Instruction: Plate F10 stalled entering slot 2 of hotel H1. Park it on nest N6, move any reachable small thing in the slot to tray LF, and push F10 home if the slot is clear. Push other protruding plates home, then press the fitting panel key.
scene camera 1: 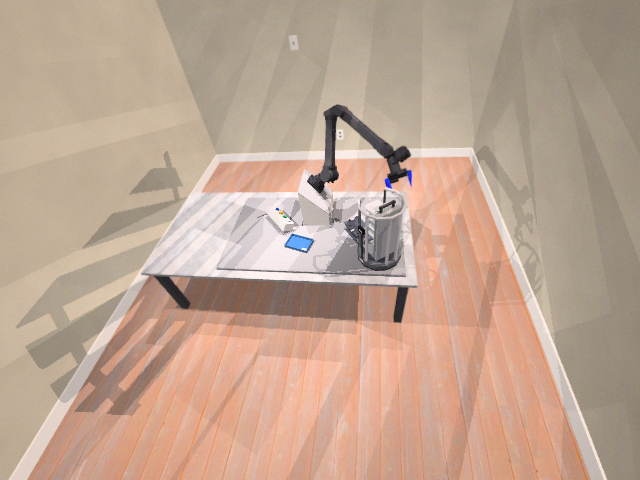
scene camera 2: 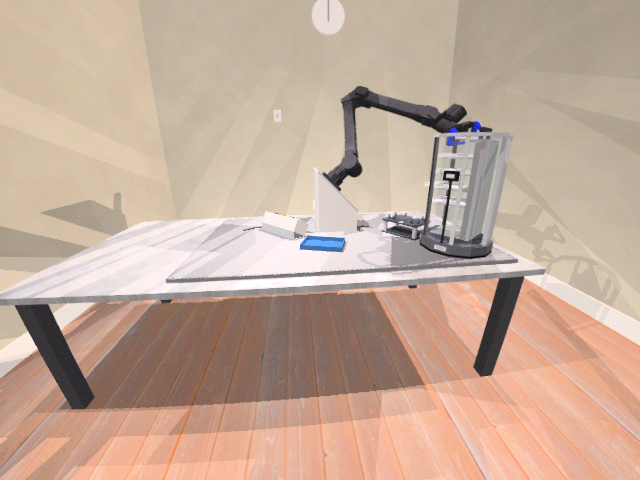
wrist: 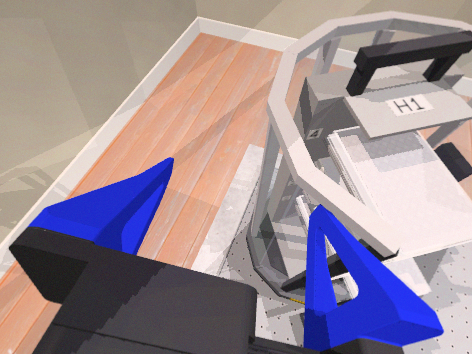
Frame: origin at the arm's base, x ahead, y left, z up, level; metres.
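Seen in the pictures: gripper, fingertip midpoint: [scene camera 1: 402, 189] [wrist: 246, 188]; arm's base at its link origin: [scene camera 1: 315, 184] [scene camera 2: 330, 182].
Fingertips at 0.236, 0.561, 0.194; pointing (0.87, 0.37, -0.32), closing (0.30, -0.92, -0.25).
Note:
Offsets run from my fingertips to a thing's top centre, as dx, dy, dz. "spot": to the spot under its first point.
My gripper [scene camera 1: 399, 180] [scene camera 2: 465, 131] [wrist: 246, 188] is open and empty, above and behind the rim of hotel H1 [scene camera 1: 378, 266] [scene camera 2: 454, 249] [wrist: 282, 80]. In the wrist view the right finger overlaps the rim; contact cannot be told. A white plate {+0.105, -0.106, -0.052} [wrist: 415, 185] lies under the H1 label, with more plates below. In scene camera 2 one plate edge {spot: +0.124, -0.210, -0.157} [scene camera 2: 429, 184] sticks out left of the hotel. Plate names and any small thing in slot 2 are unreadable. A dark nest stand [scene camera 1: 353, 229] [scene camera 2: 404, 223] is left of the hotel. The blue tray {+0.130, -0.585, -0.368} [scene camera 1: 299, 242] [scene camera 2: 323, 248] appears empty.
The white key panel {-0.029, -0.763, -0.302} [scene camera 1: 287, 224] [scene camera 2: 281, 225], with coloured keys, stands left behind the tray. The arm's pale wedge base [scene camera 1: 314, 206] [scene camera 2: 336, 211] stands between panel and nest stand. A black handle {spot: +0.144, -0.056, +0.028} [wrist: 412, 50] rises from the hotel's top. A dark post stands at the hotel's front left.

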